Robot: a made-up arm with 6 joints.
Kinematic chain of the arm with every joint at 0, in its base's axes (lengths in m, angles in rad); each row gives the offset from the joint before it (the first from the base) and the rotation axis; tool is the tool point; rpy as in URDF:
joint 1: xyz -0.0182 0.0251 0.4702 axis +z
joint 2: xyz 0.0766 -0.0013 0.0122 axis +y
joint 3: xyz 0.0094 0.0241 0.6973 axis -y
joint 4: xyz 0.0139 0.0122 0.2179 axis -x
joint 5: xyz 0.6 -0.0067 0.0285 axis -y
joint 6: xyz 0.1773 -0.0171 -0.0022 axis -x
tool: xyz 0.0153 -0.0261 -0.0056 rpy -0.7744 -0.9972 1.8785
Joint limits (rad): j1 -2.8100..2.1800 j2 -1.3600..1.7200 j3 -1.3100..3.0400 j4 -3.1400..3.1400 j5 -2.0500..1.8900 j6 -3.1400..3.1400
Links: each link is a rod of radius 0.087 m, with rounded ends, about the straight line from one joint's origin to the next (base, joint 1, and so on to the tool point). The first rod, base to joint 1, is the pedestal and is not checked.
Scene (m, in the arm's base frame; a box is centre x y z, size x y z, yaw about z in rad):
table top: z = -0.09
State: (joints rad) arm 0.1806 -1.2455 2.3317 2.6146 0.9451 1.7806
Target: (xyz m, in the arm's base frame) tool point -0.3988 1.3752 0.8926
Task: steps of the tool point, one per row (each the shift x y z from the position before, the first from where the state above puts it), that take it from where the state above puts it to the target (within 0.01 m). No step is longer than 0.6 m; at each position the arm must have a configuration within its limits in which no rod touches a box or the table.
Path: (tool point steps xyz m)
1: 0.0400 -0.2288 0.4754
2: 0.2360 -0.1179 0.4497
3: 0.3480 0.0693 0.3538
4: 0.3419 0.2713 0.2012
5: 0.2243 0.4182 0.0154
6: 0.0397 0.4565 -0.1747
7: -0.1440 0.3678 -0.3392
8: -0.2606 0.1757 -0.4524

